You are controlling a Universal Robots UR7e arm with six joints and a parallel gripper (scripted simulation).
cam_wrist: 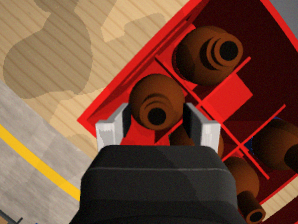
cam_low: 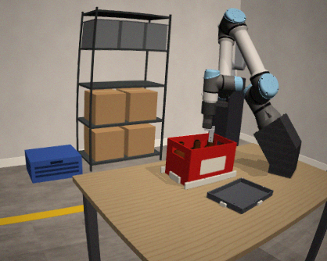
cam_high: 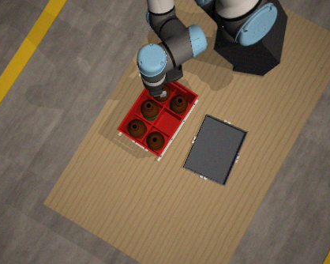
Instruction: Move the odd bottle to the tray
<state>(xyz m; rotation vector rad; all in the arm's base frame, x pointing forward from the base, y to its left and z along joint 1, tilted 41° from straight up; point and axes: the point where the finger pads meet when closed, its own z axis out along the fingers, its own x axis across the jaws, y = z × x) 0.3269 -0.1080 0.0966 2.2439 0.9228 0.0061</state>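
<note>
Now: the red crate 9 cm below my hand, 9 cm ahead of it and 3 cm to the left of it. From my hand the other things lie so: dark grey tray: 31 cm to the left, 16 cm below, 10 cm ahead.
</note>
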